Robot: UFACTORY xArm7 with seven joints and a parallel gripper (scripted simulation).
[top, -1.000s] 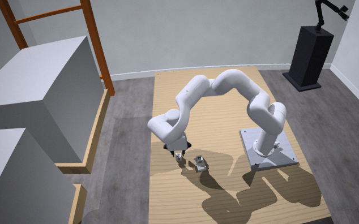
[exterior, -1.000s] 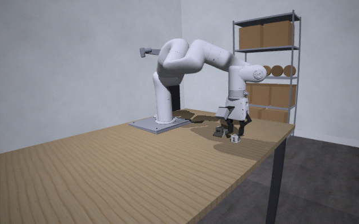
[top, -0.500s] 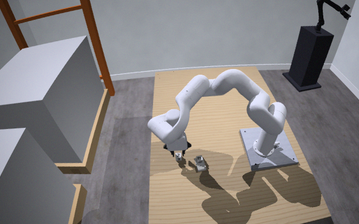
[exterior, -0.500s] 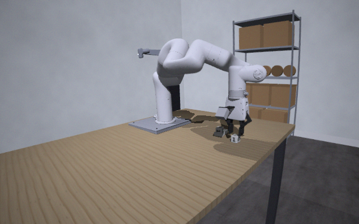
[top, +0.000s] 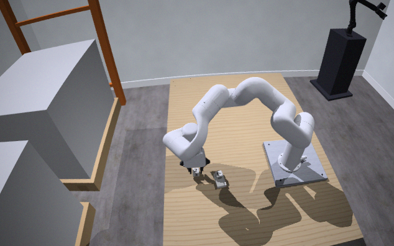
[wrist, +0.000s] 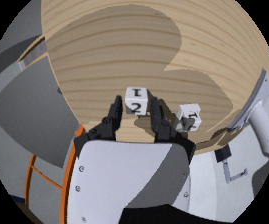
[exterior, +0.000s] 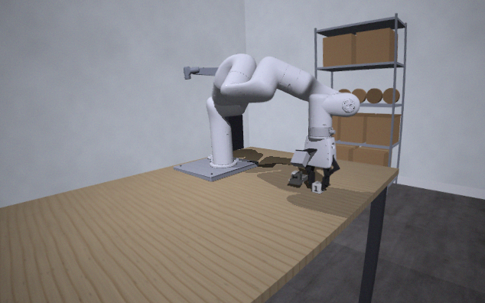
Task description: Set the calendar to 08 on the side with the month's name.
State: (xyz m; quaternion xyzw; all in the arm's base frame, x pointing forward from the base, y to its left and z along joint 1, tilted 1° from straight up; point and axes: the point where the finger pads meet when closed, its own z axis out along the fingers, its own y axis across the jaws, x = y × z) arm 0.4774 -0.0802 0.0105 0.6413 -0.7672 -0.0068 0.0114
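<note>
The white digit cube lies 2 cm below my hand. From my hand the other things lie so: white tray 10 cm behind, 7 cm to the left, 3 cm below.
</note>
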